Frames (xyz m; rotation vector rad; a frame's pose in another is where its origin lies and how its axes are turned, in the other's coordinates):
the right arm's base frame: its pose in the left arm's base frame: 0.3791 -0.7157 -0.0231 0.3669 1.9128 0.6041
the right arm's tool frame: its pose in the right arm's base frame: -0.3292 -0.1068 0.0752 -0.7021 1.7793 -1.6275
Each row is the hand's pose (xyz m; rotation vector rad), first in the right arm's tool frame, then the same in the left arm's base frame.
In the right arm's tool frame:
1: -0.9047 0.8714 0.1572 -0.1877 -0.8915 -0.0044
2: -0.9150 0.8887 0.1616 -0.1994 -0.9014 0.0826
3: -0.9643 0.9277 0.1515 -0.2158 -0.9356 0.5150
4: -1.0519 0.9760 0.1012 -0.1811 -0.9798 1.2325
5: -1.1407 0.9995 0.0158 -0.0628 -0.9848 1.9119
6: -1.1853 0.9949 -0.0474 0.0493 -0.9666 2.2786
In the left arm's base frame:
1: -0.4544 -0.2306 0.2039 -1.9344 1.9390 1.3654
2: -0.4739 -0.2239 0.2049 -1.8460 2.0351 1.3652
3: -0.5164 -0.1799 0.2225 -1.3589 2.4475 1.2844
4: -0.5618 -0.0927 0.2760 -0.4139 2.8382 1.0159
5: -0.5730 0.0057 0.3530 0.4927 2.8457 0.6327
6: -0.5567 0.0612 0.4046 0.9395 2.7060 0.3885

